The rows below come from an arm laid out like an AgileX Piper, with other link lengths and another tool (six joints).
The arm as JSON. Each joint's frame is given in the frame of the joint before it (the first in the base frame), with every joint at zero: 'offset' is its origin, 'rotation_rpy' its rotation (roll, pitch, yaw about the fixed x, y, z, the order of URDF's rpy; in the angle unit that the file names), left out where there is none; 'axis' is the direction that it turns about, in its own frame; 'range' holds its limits. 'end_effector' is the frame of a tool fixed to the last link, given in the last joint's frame.
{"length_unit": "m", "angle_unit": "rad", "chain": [
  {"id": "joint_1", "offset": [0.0, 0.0, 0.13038], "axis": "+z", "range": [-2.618, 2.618]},
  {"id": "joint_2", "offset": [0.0, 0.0, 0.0], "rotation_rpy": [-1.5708, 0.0, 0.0], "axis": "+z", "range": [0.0, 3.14]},
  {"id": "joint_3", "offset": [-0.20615, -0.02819, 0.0], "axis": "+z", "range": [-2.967, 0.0]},
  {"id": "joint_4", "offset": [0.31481, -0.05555, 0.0], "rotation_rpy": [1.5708, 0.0, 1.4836], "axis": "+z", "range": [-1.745, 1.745]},
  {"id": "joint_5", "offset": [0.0, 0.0, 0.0], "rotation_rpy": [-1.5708, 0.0, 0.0], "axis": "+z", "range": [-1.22, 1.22]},
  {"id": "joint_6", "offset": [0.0, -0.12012, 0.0], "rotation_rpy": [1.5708, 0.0, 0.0], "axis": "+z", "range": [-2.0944, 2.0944]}
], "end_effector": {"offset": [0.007, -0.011, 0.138], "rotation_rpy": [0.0, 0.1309, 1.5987]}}
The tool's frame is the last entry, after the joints.
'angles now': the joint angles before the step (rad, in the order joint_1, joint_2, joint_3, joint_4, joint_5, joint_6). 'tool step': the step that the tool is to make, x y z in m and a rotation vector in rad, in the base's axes. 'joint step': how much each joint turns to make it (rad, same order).
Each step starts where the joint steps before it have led.
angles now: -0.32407, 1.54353, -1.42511, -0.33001, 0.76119, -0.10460
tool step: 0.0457, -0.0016, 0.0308, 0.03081, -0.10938, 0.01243
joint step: -0.00005, 0.14373, -0.21530, 0.06963, -0.02490, -0.00758
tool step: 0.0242, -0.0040, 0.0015, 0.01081, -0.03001, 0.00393
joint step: -0.00001, 0.10373, -0.11682, 0.01993, -0.01228, 0.00006
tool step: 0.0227, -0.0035, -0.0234, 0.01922, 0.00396, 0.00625
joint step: -0.00003, 0.11852, -0.08499, 0.01725, -0.02432, -0.00010
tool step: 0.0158, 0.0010, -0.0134, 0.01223, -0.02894, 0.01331
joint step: 0.00010, 0.05068, -0.01277, 0.02073, -0.06285, 0.00013
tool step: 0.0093, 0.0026, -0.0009, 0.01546, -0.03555, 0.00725
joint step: -0.00011, 0.01686, -0.00456, 0.02594, -0.04184, -0.00018
